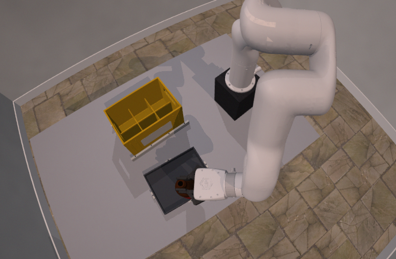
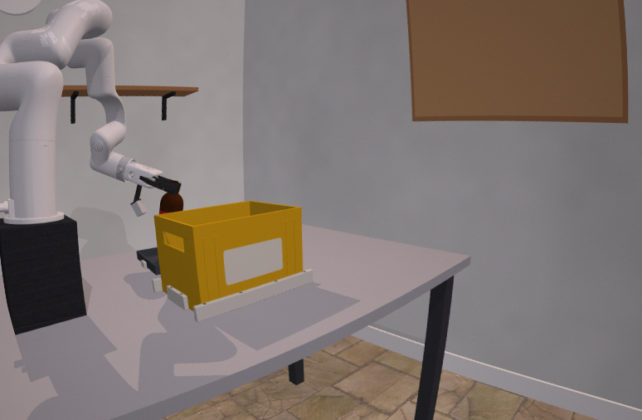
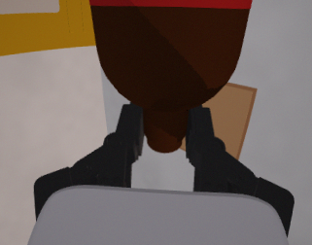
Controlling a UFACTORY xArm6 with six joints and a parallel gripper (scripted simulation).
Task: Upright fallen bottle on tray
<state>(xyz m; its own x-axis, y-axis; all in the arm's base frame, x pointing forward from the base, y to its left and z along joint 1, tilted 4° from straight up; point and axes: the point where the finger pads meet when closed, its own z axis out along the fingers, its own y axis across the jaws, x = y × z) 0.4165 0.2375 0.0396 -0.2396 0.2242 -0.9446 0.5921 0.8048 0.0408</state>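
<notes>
Right now my hand is 60 mm above the brown bottle and 10 mm past it. Round my hand: yellow crate (350 mm to the right, 120 mm below, 10 mm behind); then dark tray (190 mm below, 60 mm to the right).
</notes>
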